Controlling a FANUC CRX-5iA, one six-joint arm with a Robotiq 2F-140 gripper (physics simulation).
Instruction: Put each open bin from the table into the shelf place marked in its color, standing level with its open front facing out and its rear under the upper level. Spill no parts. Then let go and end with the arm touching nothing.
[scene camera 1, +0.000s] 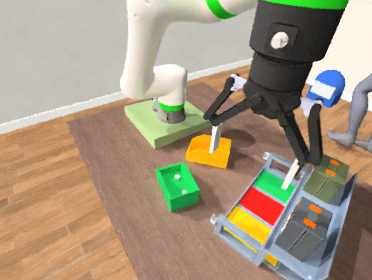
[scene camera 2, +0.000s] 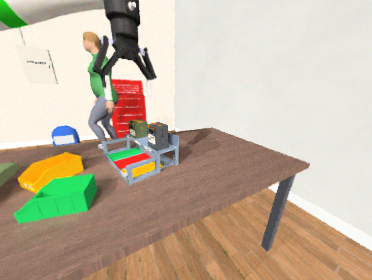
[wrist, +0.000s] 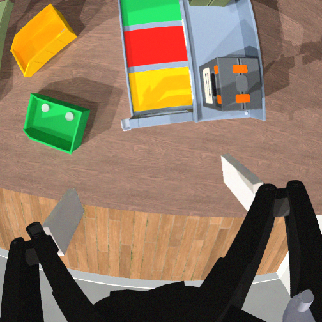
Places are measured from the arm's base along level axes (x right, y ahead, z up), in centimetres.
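Pixels of known places: gripper, between the fingertips: (scene camera 1: 247, 165) (scene camera 2: 131, 99); arm's base, origin of its link: (scene camera 1: 171, 115).
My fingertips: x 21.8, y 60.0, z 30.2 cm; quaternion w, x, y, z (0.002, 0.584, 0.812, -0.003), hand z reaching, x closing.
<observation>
For each thing: its middle in the pictures, then the offset to it from my fingertips. "spot": a spot on its surface instead.
- green open bin, middle of its body: (scene camera 1: 176, 181) (scene camera 2: 61, 195) dy -24.9, dx -0.5, dz -31.1 cm
- yellow-orange open bin, middle of its body: (scene camera 1: 208, 150) (scene camera 2: 53, 170) dy -31.0, dx -21.4, dz -31.1 cm
- grey-blue shelf, a spot on its surface: (scene camera 1: 320, 268) (scene camera 2: 173, 142) spot: dy +20.8, dx -10.0, dz -23.0 cm
- dark grey case, middle of its body: (scene camera 1: 302, 228) (scene camera 2: 157, 135) dy +12.9, dx -11.8, dz -18.6 cm
- olive case, middle of its body: (scene camera 1: 325, 177) (scene camera 2: 138, 128) dy +8.1, dx -34.4, dz -19.9 cm
A green open bin (scene camera 1: 181, 196) (scene camera 2: 70, 197) (wrist: 54, 124) stands on the table with two white parts inside. A yellow-orange open bin (scene camera 1: 207, 154) (scene camera 2: 52, 171) (wrist: 42, 39) stands near it; its contents cannot be made out. The grey-blue shelf (scene camera 1: 320, 268) (scene camera 2: 173, 142) (wrist: 220, 30) has green (scene camera 1: 274, 185) (scene camera 2: 125, 153) (wrist: 152, 11), red (scene camera 1: 262, 206) (scene camera 2: 134, 162) (wrist: 156, 46) and yellow (scene camera 1: 249, 225) (scene camera 2: 143, 169) (wrist: 160, 90) marked places, with no bin on them. My gripper (scene camera 1: 250, 168) (scene camera 2: 126, 92) (wrist: 148, 185) is wide open and empty, high above the table, apart from both bins.
A dark grey case (scene camera 1: 305, 232) (scene camera 2: 158, 136) (wrist: 232, 85) and an olive case (scene camera 1: 326, 180) (scene camera 2: 137, 128) stand on the shelf's upper level. The arm's pale green base plate (scene camera 1: 150, 131) lies behind the bins. A person (scene camera 2: 97, 75) and a red cabinet (scene camera 2: 131, 107) are beyond the table.
</observation>
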